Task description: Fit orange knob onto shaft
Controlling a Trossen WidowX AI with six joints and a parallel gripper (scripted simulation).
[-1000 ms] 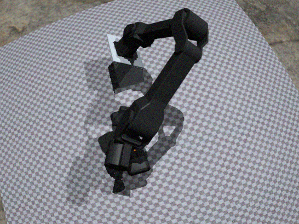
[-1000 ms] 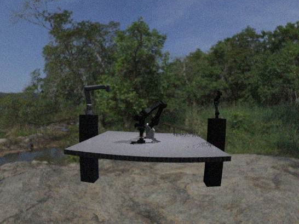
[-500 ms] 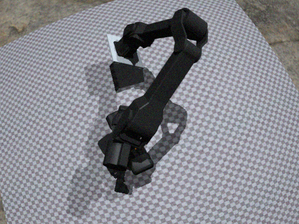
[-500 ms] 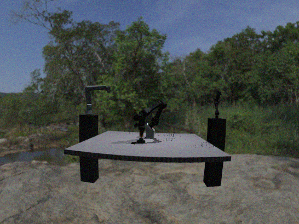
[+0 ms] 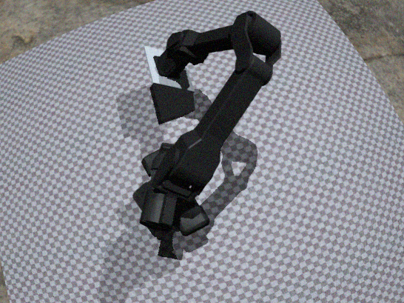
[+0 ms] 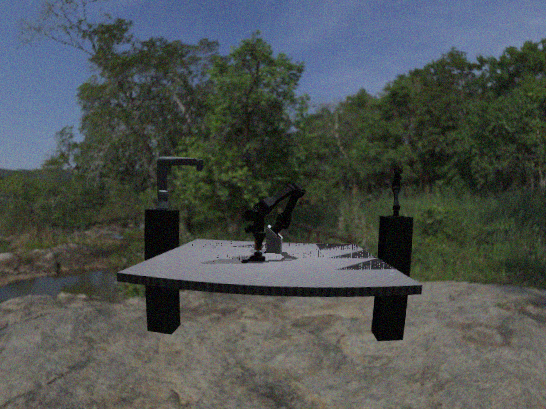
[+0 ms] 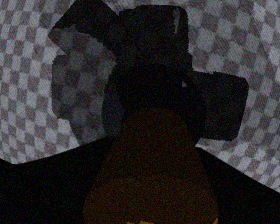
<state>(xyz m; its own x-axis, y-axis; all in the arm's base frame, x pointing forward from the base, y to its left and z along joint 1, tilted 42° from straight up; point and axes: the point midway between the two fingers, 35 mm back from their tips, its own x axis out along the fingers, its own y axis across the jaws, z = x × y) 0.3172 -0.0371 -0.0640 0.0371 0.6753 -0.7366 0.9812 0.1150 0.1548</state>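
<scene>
Now: gripper tip 30 mm below the orange knob. From my gripper tip the other things lie so: round dark pedestal (40 mm below).
</scene>
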